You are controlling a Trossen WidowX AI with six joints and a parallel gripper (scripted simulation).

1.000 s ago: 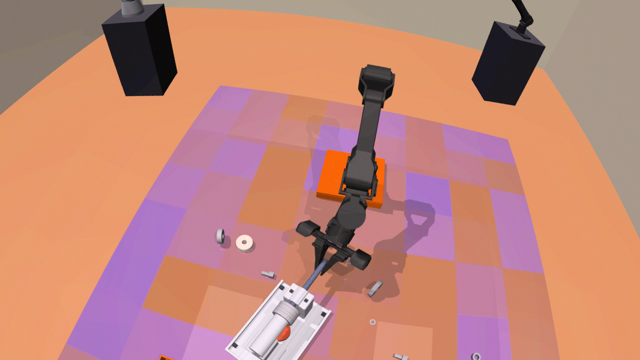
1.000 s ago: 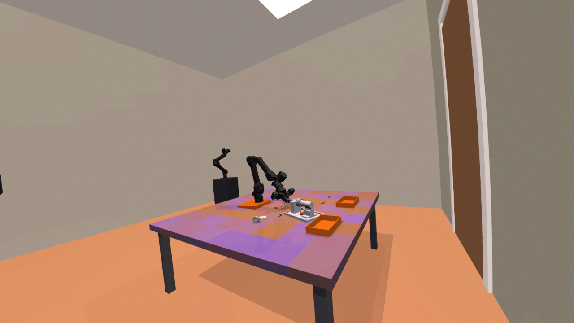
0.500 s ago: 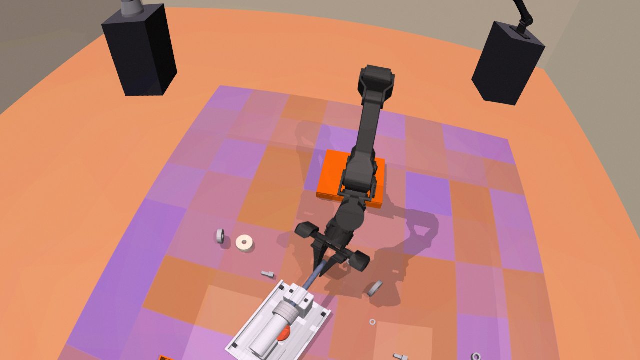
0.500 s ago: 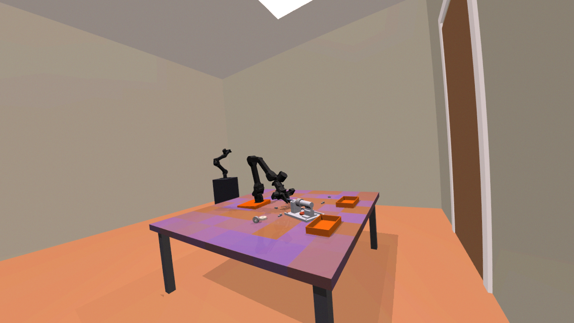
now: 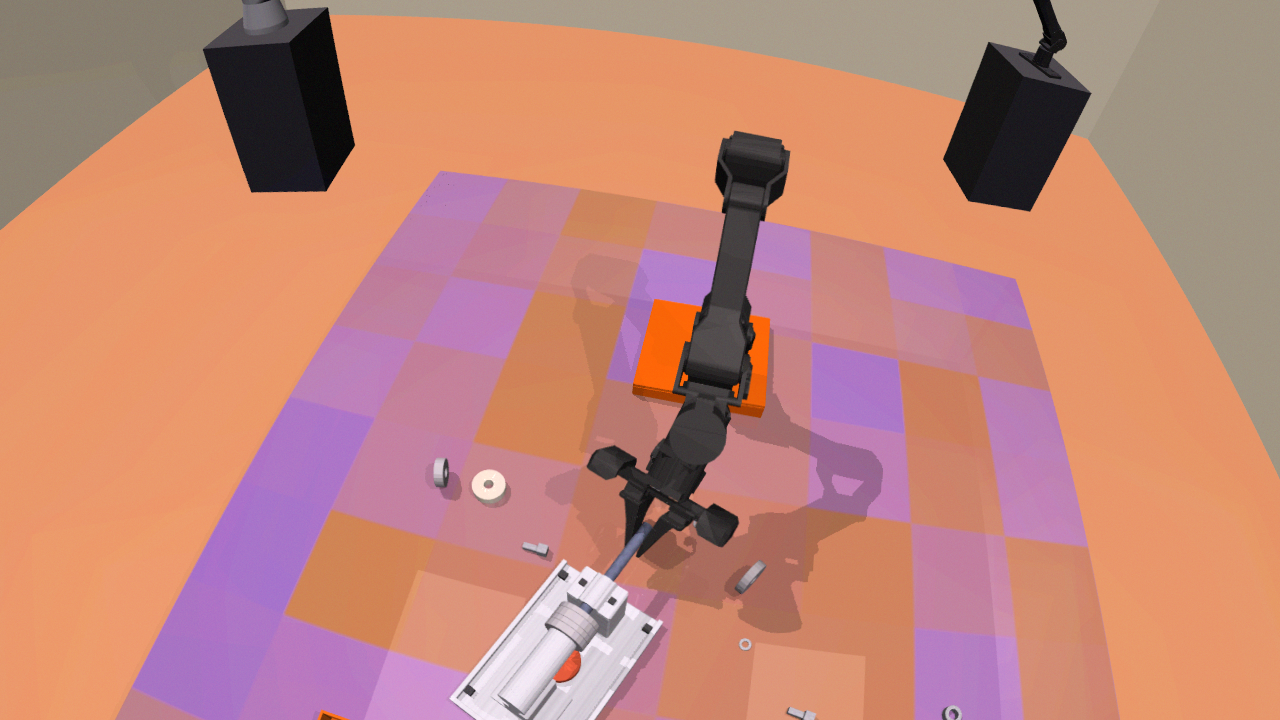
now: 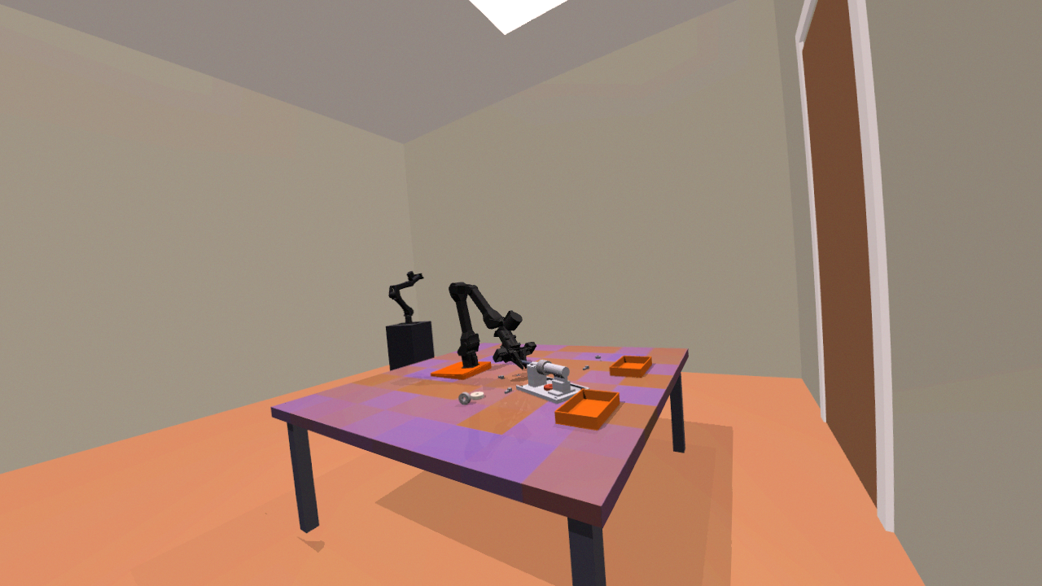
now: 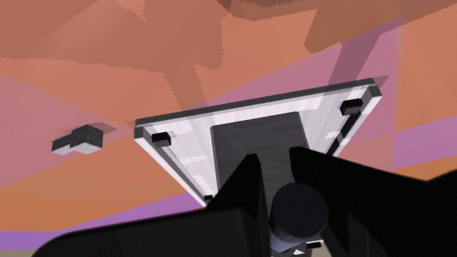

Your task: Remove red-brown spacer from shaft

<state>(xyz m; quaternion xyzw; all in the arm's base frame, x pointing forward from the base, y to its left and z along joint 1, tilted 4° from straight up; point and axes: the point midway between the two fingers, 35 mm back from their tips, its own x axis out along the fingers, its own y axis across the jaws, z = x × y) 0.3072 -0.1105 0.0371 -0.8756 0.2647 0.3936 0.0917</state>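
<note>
Now: gripper tip 5 cm short of the blue-grey shaft, 3 cm to the left of it and 2 cm below it. From my gripper tip the other things lie so: red-brown spacer: 13 cm ahead, 8 cm to the right, 4 cm below.
</note>
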